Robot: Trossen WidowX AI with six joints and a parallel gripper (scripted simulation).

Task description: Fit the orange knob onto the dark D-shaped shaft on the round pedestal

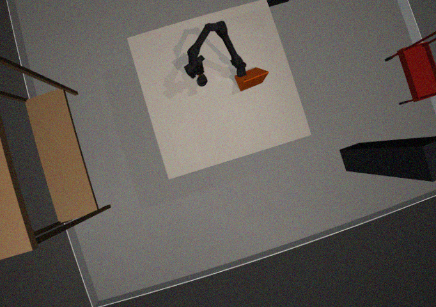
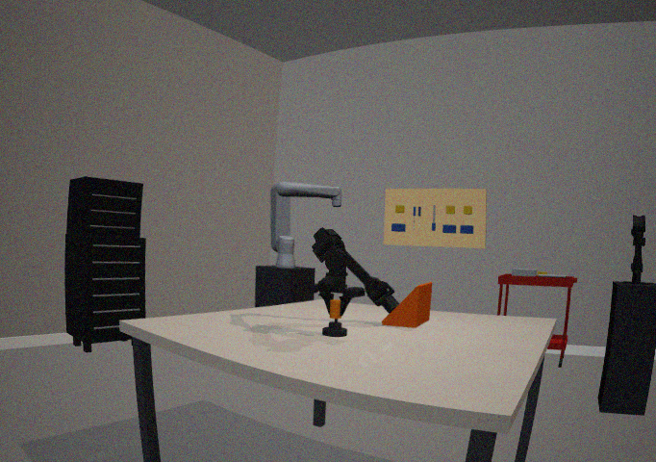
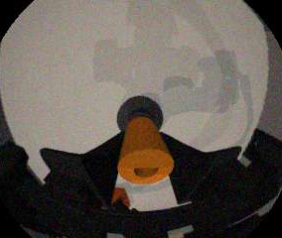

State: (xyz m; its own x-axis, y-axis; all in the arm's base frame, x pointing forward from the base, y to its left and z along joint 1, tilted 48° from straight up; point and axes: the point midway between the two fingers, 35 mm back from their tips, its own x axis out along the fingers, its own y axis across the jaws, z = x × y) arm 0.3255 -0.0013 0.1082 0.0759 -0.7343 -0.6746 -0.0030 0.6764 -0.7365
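Now: the orange knob 20 mm above my gripper tip. From my gripper tip the other things lie so: dark round pedestal (40 mm below).
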